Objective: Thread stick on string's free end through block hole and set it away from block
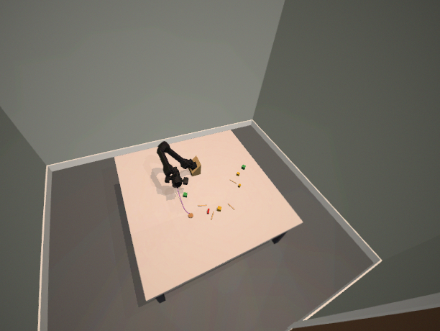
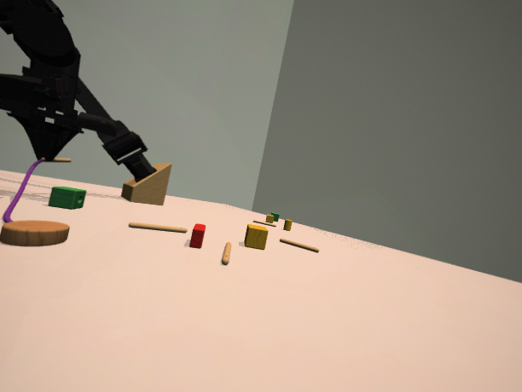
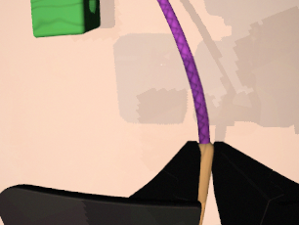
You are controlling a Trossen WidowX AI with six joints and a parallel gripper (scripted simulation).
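Right now my gripper tip is 80 mm short of the green block, 50 mm to the right of it and 50 mm above it. Also, from my gripper tip: red block 280 mm ahead, 200 mm to the left, 50 mm below; thin wooden stick 20 mm behind, 10 mm to the left; round wooden button 280 mm ahead, 60 mm below, 50 mm to the left.
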